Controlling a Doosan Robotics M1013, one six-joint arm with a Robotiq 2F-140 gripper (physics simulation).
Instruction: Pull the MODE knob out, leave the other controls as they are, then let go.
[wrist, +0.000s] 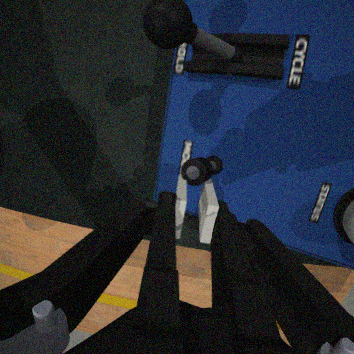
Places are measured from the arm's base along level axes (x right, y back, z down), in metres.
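Where they show: gripper, fingertip midpoint: (192, 189).
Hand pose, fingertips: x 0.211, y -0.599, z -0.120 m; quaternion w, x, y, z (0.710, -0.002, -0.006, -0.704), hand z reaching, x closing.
Note:
Each offset is from my fingertips to the top centre of the thing. "pt": to the spot under its first point. Level surfaces: height alone.
The MODE knob @(dx -0.023, dy +0.004, dz -0.025 m) (195, 171) is a small dark round knob with a grey centre, on the blue panel near the middle of the wrist view. Its head stands off the panel, with its dark base @(pt dx -0.027, dy -0.023, dz +0.024 m) (216, 163) showing behind it to the upper right. The MODE label @(dx -0.023, dy +0.013, dz +0.045 m) (187, 151) is partly hidden by the knob. My gripper (192, 189) is shut on the knob, with one pale fingertip on each side of the head. The exact contact surfaces are hidden behind the head.
The CYCLE lever's black ball @(dx -0.144, dy +0.044, dz -0.042 m) (168, 22) juts out at the top, its grey rod running to a dark slotted guide @(pt dx -0.124, dy -0.028, dz +0.018 m) (240, 71). A round STATUS part @(pt dx -0.011, dy -0.139, dz -0.044 m) (347, 217) is at the right edge. The blue panel's @(dz +0.008 m) (280, 135) left edge borders a dark surface; wooden floor shows below.

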